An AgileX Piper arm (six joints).
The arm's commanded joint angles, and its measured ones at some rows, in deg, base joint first. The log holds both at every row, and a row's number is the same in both.
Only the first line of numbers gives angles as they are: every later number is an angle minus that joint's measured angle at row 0.
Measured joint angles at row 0: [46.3, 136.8, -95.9, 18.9, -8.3, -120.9]
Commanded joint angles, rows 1 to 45: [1.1, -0.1, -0.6, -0.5, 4.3, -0.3]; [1.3, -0.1, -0.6, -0.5, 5.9, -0.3]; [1.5, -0.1, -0.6, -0.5, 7.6, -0.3]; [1.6, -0.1, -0.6, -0.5, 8.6, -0.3]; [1.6, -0.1, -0.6, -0.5, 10.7, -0.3]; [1.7, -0.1, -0.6, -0.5, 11.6, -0.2]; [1.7, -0.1, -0.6, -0.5, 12.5, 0.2]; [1.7, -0.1, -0.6, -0.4, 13.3, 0.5]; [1.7, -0.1, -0.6, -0.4, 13.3, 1.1]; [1.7, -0.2, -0.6, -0.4, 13.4, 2.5]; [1.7, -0.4, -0.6, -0.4, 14.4, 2.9]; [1.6, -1.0, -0.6, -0.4, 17.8, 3.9]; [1.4, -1.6, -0.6, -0.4, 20.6, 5.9]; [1.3, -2.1, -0.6, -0.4, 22.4, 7.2]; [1.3, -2.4, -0.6, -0.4, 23.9, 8.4]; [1.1, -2.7, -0.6, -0.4, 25.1, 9.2]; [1.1, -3.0, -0.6, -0.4, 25.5, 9.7]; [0.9, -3.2, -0.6, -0.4, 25.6, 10.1]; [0.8, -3.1, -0.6, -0.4, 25.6, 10.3]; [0.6, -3.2, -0.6, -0.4, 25.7, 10.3]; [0.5, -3.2, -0.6, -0.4, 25.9, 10.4]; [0.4, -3.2, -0.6, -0.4, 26.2, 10.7]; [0.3, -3.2, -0.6, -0.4, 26.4, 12.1]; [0.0, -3.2, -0.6, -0.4, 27.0, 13.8]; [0.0, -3.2, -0.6, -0.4, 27.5, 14.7]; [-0.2, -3.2, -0.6, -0.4, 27.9, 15.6]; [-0.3, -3.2, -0.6, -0.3, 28.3, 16.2]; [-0.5, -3.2, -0.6, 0.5, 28.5, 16.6]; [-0.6, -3.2, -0.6, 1.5, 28.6, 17.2]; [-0.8, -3.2, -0.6, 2.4, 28.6, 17.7]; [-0.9, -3.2, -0.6, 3.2, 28.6, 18.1]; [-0.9, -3.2, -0.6, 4.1, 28.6, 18.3]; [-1.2, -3.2, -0.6, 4.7, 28.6, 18.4]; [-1.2, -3.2, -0.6, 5.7, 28.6, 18.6]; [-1.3, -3.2, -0.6, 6.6, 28.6, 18.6]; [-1.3, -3.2, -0.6, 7.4, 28.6, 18.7]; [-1.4, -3.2, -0.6, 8.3, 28.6, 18.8]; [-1.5, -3.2, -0.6, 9.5, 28.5, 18.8]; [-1.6, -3.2, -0.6, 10.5, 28.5, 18.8]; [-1.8, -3.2, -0.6, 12.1, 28.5, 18.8]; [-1.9, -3.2, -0.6, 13.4, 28.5, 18.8]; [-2.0, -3.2, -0.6, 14.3, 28.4, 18.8]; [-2.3, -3.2, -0.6, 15.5, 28.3, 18.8]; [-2.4, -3.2, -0.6, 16.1, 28.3, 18.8]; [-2.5, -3.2, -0.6, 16.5, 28.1, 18.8]
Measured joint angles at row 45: [-1.8, -3.1, -0.9, 13.1, 26.5, 18.4]
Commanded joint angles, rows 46 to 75: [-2.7, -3.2, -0.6, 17.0, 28.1, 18.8]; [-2.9, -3.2, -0.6, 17.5, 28.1, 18.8]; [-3.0, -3.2, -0.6, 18.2, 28.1, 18.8]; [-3.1, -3.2, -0.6, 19.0, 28.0, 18.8]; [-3.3, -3.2, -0.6, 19.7, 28.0, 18.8]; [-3.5, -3.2, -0.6, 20.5, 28.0, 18.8]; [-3.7, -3.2, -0.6, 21.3, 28.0, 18.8]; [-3.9, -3.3, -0.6, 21.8, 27.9, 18.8]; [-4.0, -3.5, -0.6, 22.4, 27.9, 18.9]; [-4.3, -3.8, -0.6, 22.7, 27.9, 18.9]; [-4.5, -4.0, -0.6, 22.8, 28.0, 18.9]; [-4.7, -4.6, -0.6, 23.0, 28.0, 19.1]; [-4.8, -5.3, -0.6, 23.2, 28.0, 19.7]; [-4.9, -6.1, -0.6, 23.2, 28.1, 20.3]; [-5.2, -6.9, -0.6, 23.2, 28.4, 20.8]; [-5.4, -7.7, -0.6, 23.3, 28.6, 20.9]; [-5.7, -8.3, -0.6, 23.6, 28.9, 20.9]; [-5.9, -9.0, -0.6, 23.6, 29.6, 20.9]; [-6.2, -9.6, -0.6, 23.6, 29.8, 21.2]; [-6.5, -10.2, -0.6, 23.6, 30.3, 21.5]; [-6.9, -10.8, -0.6, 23.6, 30.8, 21.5]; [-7.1, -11.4, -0.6, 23.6, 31.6, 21.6]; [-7.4, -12.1, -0.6, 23.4, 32.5, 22.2]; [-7.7, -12.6, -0.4, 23.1, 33.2, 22.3]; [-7.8, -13.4, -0.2, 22.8, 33.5, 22.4]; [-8.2, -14.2, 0.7, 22.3, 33.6, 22.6]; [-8.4, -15.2, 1.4, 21.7, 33.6, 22.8]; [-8.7, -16.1, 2.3, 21.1, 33.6, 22.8]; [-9.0, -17.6, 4.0, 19.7, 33.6, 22.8]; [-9.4, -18.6, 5.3, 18.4, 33.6, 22.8]
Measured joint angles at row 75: [-8.0, -14.1, 1.5, 21.9, 33.1, 22.2]
